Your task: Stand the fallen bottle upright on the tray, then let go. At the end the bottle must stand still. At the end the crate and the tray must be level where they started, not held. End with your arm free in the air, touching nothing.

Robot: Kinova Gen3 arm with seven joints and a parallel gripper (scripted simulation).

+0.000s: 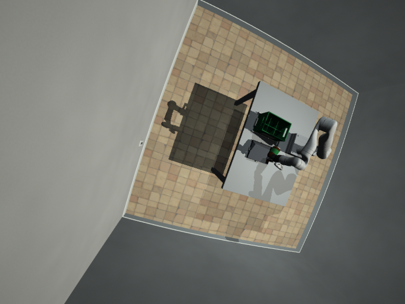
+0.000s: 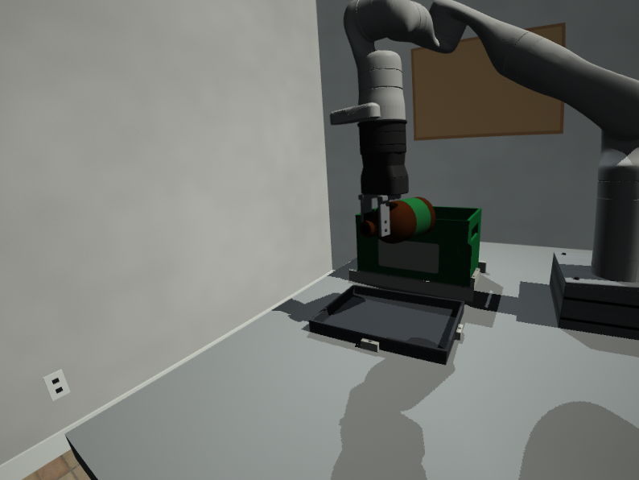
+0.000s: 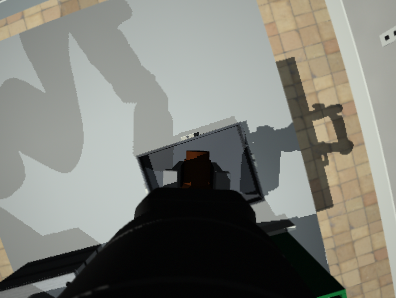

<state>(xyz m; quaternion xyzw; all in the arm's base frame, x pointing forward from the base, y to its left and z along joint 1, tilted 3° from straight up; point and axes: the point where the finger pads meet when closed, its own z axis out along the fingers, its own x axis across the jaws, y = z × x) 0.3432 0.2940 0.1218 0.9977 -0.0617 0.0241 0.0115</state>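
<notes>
Now: hand 50 mm to the left of the brown bottle, 10 mm past it and 10 mm above it. The rest, counted from my hand: green crate 300 mm to the right, 120 mm below, 70 mm ahead; then black tray 190 mm below, 50 mm to the right.
</notes>
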